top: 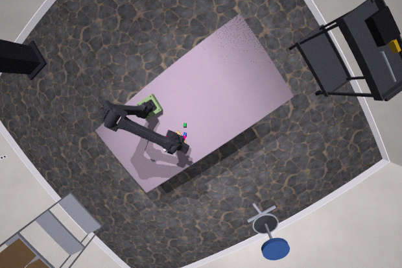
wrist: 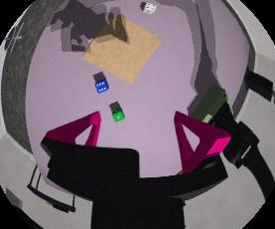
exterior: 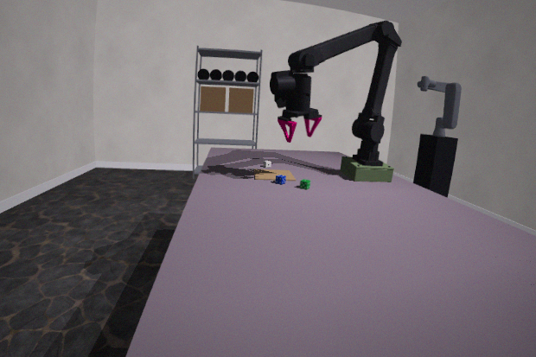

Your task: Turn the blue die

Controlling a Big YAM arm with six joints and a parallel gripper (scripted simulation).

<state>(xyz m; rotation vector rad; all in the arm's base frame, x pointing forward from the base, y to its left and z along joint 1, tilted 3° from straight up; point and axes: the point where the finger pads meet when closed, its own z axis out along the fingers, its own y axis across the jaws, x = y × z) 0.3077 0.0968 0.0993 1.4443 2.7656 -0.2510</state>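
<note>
The blue die lies 140 mm below my hand, 60 mm ahead of it and 20 mm to the left of it. Round my hand: white die: 220 mm to the right, 140 mm below, 80 mm ahead; tan mat: 150 mm below, 80 mm to the right, 70 mm ahead; green die: 140 mm below, 70 mm to the left, 20 mm behind.
</note>
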